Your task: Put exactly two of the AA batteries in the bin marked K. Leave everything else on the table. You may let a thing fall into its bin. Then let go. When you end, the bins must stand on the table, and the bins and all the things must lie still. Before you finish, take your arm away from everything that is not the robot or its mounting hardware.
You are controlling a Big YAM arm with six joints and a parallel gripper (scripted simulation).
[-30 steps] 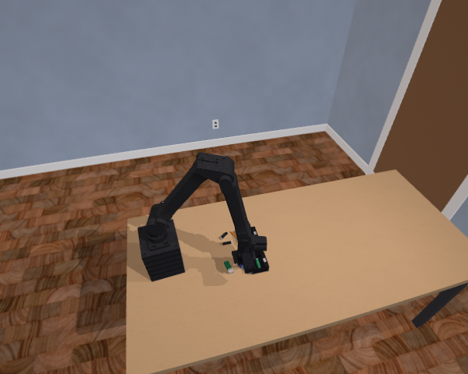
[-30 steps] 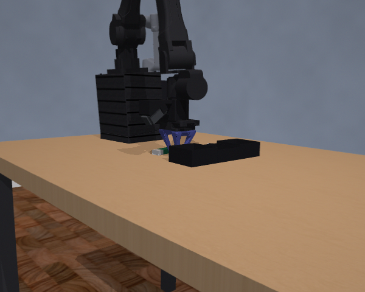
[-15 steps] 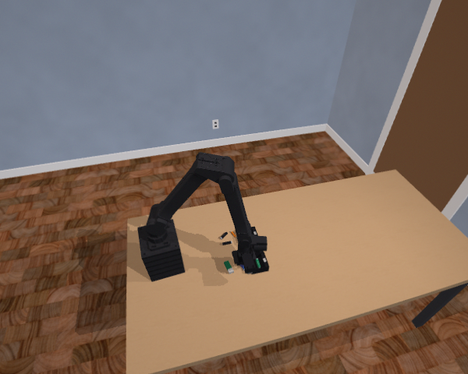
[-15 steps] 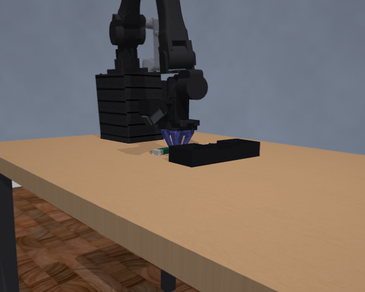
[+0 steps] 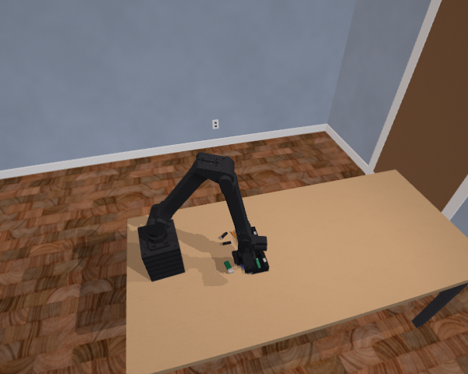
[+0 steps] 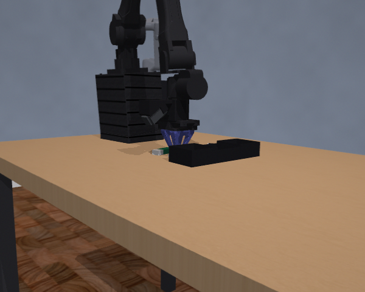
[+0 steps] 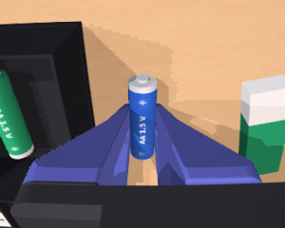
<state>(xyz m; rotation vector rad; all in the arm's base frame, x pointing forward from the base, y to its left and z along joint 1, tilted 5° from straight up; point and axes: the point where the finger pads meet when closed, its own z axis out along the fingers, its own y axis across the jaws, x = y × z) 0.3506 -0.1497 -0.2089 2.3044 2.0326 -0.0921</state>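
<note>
Now: hand 7 cm short of the green AA battery, 2 cm to the left of it and 1 cm below it. From my hand the other things lie so: blue AA battery right at my hand; then white eraser 7 cm behind, 1 cm to the left; then black bin 8 cm ahead, 7 cm to the left, 1 cm above.
</note>
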